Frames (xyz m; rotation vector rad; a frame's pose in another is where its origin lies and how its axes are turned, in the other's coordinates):
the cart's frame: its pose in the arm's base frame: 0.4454 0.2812 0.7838 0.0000 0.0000 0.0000
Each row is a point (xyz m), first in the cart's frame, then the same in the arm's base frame.
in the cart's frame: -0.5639 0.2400 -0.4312
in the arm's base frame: -0.1185 0.5212 0.3526
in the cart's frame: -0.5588 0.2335 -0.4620
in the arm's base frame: -0.1134 0.5147 0.3218
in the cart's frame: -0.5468 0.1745 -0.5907
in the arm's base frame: -0.1014 0.4557 0.1931
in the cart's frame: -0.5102 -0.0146 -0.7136
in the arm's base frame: -0.0648 0.2666 0.0702
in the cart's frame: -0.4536 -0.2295 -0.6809
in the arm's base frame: -0.0082 0.0517 0.1029
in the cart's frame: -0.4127 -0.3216 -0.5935
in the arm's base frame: 0.0327 -0.0404 0.1903
